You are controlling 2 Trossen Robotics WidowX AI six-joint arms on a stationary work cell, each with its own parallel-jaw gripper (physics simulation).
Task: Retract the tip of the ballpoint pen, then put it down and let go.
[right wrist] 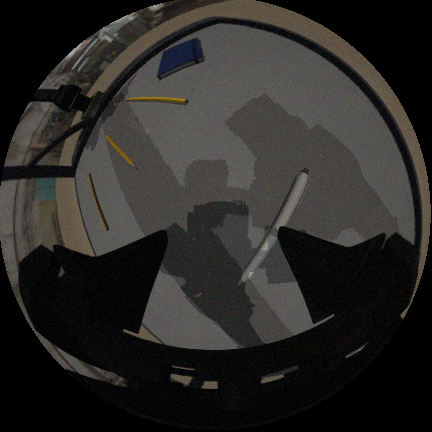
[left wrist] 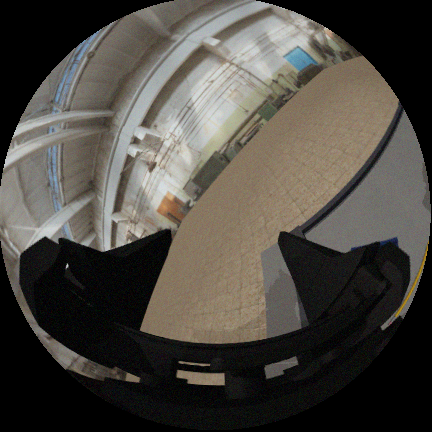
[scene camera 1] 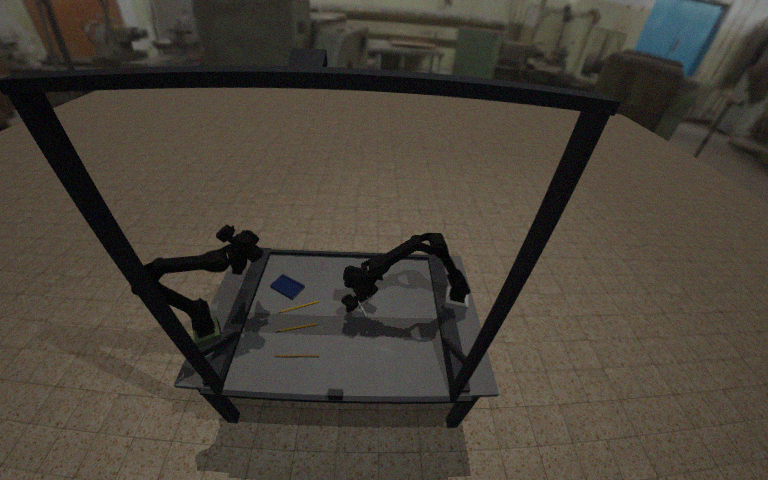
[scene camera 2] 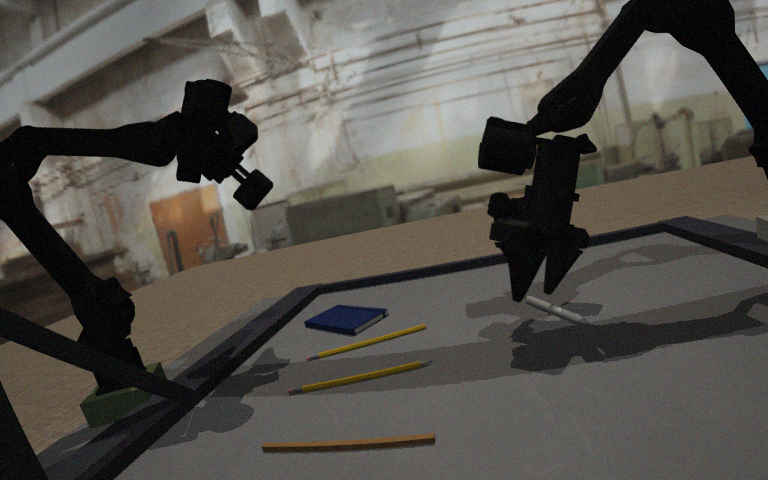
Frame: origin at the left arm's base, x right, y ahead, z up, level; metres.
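Seen in the pictures: left gripper, fingertip midpoint: (left wrist: pixel 226 236) (scene camera 2: pixel 238 170); right gripper, fingertip midpoint: (right wrist: pixel 223 234) (scene camera 2: pixel 533 297); left arm's base, link origin: (right wrist: pixel 87 104) (scene camera 1: pixel 205 329); right arm's base, link origin: (scene camera 1: pixel 457 296).
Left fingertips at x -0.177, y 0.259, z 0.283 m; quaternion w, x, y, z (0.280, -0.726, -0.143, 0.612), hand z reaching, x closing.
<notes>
Pixels of each thing's top centre, then the offset from my left fingertips to it. Level surfaces: height alone.
- whitish-grey ballpoint pen, top centre: (right wrist: pixel 276 236) (scene camera 2: pixel 554 304) (scene camera 1: pixel 361 305) dy +0.376, dx +0.349, dz -0.310 m
- grey table, surface height: dz -0.323 m
- blue notebook, top centre: (scene camera 2: pixel 344 315) (right wrist: pixel 178 52) (scene camera 1: pixel 287 285) dy +0.121, dx +0.080, dz -0.311 m
- orange-brown stick, top centre: (scene camera 2: pixel 342 442) (right wrist: pixel 93 198) (scene camera 1: pixel 296 355) dy +0.036, dx +0.439, dz -0.316 m
A whitish-grey ballpoint pen (scene camera 1: pixel 363 308) (scene camera 2: pixel 555 310) (right wrist: pixel 289 210) lies flat on the grey table (scene camera 2: pixel 566 424) (right wrist: pixel 240 65). In the right wrist view it slants, with its dark button end at upper right and its pointed end at lower left; a thin point seems to show at that end. My right gripper (scene camera 2: pixel 532 295) (right wrist: pixel 223 234) is open and empty, pointing down just above the pen, near its button end in scene camera 2. My left gripper (left wrist: pixel 226 236) is open and empty, raised beyond the table's far left corner, away from the pen.
A blue notebook (scene camera 1: pixel 287 286) (scene camera 2: pixel 346 319) (right wrist: pixel 181 57) lies at the table's far left. Two yellow pencils (scene camera 2: pixel 368 342) (scene camera 2: pixel 365 376) lie nearer, and an orange-brown stick (scene camera 1: pixel 296 356) (scene camera 2: pixel 348 443) lies nearest. Dark frame posts (scene camera 1: pixel 526 243) rise at the table's sides.
</notes>
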